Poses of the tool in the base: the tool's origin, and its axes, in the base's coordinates. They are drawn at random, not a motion.
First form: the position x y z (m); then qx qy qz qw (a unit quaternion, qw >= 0).
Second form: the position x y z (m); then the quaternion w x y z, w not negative. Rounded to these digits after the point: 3 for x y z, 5 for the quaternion.
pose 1, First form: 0.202 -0.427 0.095 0.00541 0.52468 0.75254 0.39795
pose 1, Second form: 0.202 -0.427 0.095 0.39795 0.00541 0.52468 0.75254
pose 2, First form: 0.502 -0.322 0.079 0.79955 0.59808 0.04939 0.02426
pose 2, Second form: 0.502 -0.322 0.079 0.02426 0.79955 0.59808 0.04939
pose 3, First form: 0.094 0.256 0.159 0.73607 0.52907 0.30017 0.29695
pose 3, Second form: 0.094 0.256 0.159 0.29695 0.73607 0.52907 0.30017
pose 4, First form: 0.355 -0.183 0.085 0.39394 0.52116 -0.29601 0.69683
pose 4, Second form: 0.355 -0.183 0.085 0.69683 0.39394 0.52116 -0.29601
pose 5, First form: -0.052 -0.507 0.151 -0.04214 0.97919 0.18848 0.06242
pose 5, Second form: -0.052 -0.507 0.151 0.06242 -0.04214 0.97919 0.18848
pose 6, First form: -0.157 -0.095 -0.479 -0.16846 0.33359 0.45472 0.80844
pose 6, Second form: -0.157 -0.095 -0.479 0.80844 -0.16846 0.33359 0.45472
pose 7, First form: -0.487 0.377 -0.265 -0.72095 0.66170 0.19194 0.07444
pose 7, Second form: -0.487 0.377 -0.265 0.07444 -0.72095 0.66170 0.19194
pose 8, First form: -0.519 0.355 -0.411 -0.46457 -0.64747 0.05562 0.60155
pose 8, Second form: -0.519 0.355 -0.411 0.60155 -0.46457 -0.64747 0.05562
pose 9, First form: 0.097 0.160 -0.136 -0.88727 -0.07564 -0.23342 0.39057
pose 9, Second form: 0.097 0.160 -0.136 0.39057 -0.88727 -0.07564 -0.23342
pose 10, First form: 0.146 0.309 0.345 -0.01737 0.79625 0.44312 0.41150
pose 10, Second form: 0.146 0.309 0.345 0.41150 -0.01737 0.79625 0.44312
